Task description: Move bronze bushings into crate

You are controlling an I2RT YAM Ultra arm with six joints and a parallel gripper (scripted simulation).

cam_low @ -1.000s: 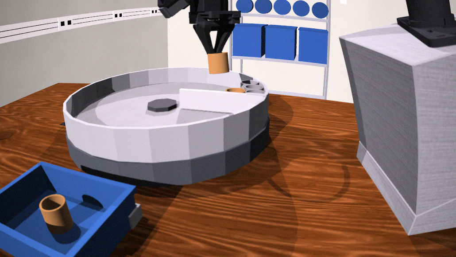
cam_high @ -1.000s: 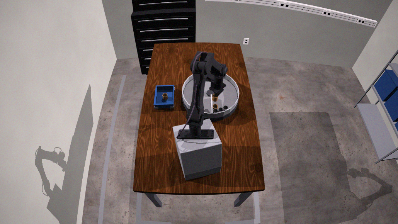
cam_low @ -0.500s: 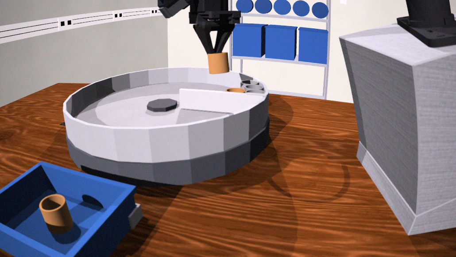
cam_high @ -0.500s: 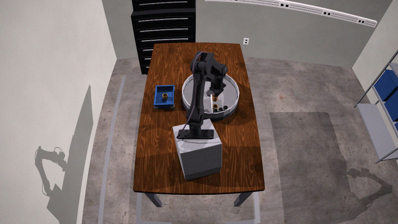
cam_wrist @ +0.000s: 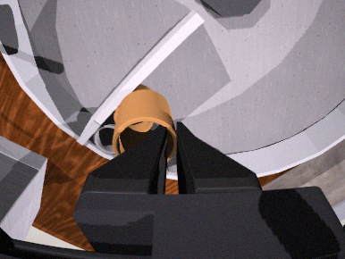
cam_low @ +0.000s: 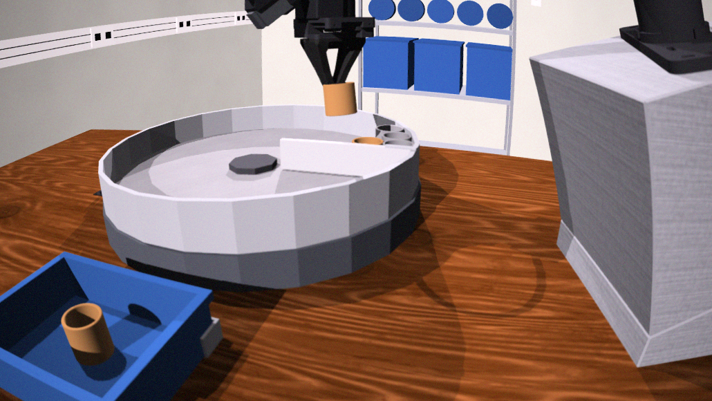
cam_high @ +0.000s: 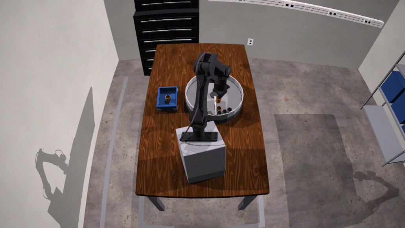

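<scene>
Right now the blue crate is 38 cm to the left of my hand, 13 cm below it and 6 cm ahead of it. The rest, counted from my hand: grey turntable 10 cm below, 10 cm ahead, 4 cm to the left.
</scene>
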